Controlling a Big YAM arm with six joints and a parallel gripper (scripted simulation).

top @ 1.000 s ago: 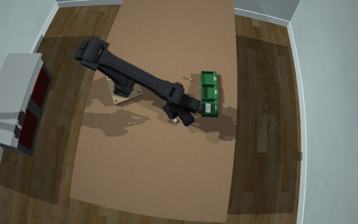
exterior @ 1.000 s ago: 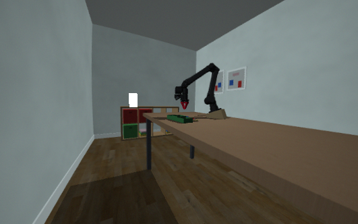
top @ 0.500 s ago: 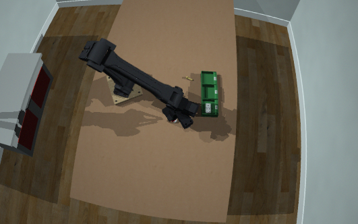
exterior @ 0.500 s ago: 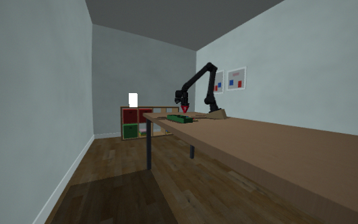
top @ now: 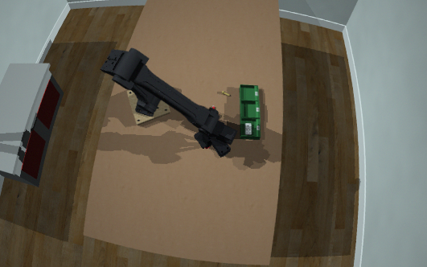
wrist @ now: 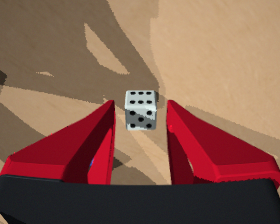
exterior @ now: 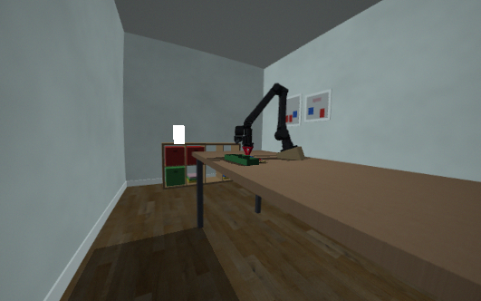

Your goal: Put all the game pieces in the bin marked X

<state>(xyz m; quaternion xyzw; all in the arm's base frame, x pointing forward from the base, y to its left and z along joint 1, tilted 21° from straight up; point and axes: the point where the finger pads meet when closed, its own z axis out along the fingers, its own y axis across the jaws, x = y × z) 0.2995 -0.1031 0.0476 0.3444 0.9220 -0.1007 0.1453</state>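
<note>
My gripper is now 1 cm above the white die. Also, from my hand: white domino-like piece (15 cm ahead, 10 cm to the left); then small red piece (1 cm behind, 16 cm to the left, 1 cm below); then blue cylinder (6 cm to the left, 1 cm below).
</note>
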